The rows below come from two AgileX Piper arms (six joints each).
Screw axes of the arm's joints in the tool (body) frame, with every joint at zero. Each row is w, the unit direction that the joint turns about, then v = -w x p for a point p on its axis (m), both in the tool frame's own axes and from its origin. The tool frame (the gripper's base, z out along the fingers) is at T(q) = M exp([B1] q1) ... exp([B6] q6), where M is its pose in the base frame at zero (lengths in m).
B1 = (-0.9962, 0, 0.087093, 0, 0.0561, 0)
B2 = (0, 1, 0, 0.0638, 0, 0.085)
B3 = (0, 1, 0, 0.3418, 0, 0.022)
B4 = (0, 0, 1, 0, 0, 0)
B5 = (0, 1, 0, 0.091, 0, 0)
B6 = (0, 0, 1, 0, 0, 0)
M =
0.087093 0 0.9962 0.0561
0 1 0 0
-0.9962 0 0.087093 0.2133
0 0 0 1
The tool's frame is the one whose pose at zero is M.
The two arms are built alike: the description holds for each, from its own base.
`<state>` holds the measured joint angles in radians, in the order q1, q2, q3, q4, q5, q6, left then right.
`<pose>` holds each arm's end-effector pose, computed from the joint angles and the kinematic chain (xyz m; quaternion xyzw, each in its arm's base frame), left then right.
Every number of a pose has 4 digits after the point. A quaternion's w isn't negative.
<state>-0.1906 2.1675 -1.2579 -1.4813 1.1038 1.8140 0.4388 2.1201 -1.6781 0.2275 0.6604 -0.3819</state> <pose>0.3773 -0.1552 0.1313 0.3938 0.7328 -0.4658 0.3015 0.4216 0.2118 0.2014 -0.3196 0.9029 0.0993 0.2698</pose>
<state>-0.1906 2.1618 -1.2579 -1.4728 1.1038 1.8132 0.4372 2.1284 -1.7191 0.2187 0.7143 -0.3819</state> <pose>0.3768 -0.1551 0.1331 0.3981 0.7318 -0.4639 0.3014 0.4237 0.2123 0.2068 -0.3261 0.9036 0.0979 0.2598</pose>
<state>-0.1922 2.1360 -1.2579 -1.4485 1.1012 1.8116 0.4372 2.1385 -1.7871 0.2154 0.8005 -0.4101</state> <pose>0.3750 -0.1550 0.1418 0.4125 0.7273 -0.4559 0.3050 0.4259 0.2145 0.2181 -0.3472 0.8993 0.0968 0.2476</pose>
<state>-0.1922 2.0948 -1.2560 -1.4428 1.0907 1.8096 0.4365 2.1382 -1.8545 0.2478 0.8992 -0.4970</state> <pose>0.3740 -0.1543 0.1569 0.4206 0.7226 -0.4457 0.3198 0.4245 0.2173 0.2343 -0.3876 0.8847 0.1050 0.2368</pose>
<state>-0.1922 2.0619 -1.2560 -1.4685 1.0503 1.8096 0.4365 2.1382 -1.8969 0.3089 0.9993 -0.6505</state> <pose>0.3768 -0.1533 0.1695 0.4120 0.7262 -0.4298 0.3439 0.4187 0.2210 0.2442 -0.4532 0.8556 0.1211 0.2189</pose>
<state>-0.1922 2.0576 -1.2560 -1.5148 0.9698 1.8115 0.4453 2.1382 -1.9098 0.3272 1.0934 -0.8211</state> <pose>0.3844 -0.1511 0.1701 0.3849 0.7447 -0.4048 0.3653 0.4096 0.2243 0.2453 -0.5356 0.8135 0.1216 0.1911</pose>
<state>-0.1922 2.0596 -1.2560 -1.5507 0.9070 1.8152 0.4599 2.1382 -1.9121 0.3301 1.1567 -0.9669</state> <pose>0.3903 -0.1490 0.1683 0.3628 0.7594 -0.3852 0.3786 0.4011 0.2288 0.2445 -0.6055 0.7682 0.1191 0.1706</pose>
